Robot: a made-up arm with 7 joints. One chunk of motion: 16 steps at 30 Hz.
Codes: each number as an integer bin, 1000 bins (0 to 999) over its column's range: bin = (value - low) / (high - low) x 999, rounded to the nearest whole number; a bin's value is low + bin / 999 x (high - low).
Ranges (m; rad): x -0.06..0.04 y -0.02..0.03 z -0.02..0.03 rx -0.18..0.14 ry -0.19..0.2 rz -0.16..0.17
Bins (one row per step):
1: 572 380 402 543 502 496
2: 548 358 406 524 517 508
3: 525 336 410 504 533 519
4: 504 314 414 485 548 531
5: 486 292 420 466 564 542
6: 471 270 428 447 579 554
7: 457 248 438 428 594 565
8: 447 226 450 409 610 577
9: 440 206 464 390 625 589
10: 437 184 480 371 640 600
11: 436 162 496 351 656 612
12: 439 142 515 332 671 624
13: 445 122 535 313 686 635
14: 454 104 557 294 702 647
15: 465 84 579 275 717 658
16: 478 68 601 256 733 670
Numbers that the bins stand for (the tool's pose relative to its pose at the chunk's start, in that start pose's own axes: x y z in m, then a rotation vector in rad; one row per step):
1: -0.0027 -0.0010 0.0001 -0.0061 0.0060 0.0038
2: -0.0051 -0.0021 0.0003 -0.0122 0.0118 0.0078
3: -0.0074 -0.0032 0.0005 -0.0186 0.0181 0.0114
4: -0.0095 -0.0043 0.0007 -0.0246 0.0239 0.0154
5: -0.0114 -0.0054 0.0010 -0.0307 0.0302 0.0190
6: -0.0129 -0.0065 0.0014 -0.0368 0.0360 0.0230
7: -0.0143 -0.0076 0.0019 -0.0429 0.0419 0.0266
8: -0.0153 -0.0087 0.0025 -0.0490 0.0481 0.0306
9: -0.0160 -0.0097 0.0032 -0.0551 0.0540 0.0346
10: -0.0163 -0.0108 0.0040 -0.0612 0.0598 0.0382
11: -0.0164 -0.0119 0.0048 -0.0676 0.0661 0.0422
12: -0.0161 -0.0129 0.0058 -0.0737 0.0720 0.0461
13: -0.0155 -0.0139 0.0068 -0.0797 0.0778 0.0498
14: -0.0146 -0.0148 0.0079 -0.0858 0.0841 0.0537
15: -0.0135 -0.0158 0.0090 -0.0919 0.0899 0.0574
16: -0.0122 -0.0166 0.0101 -0.0980 0.0962 0.0613

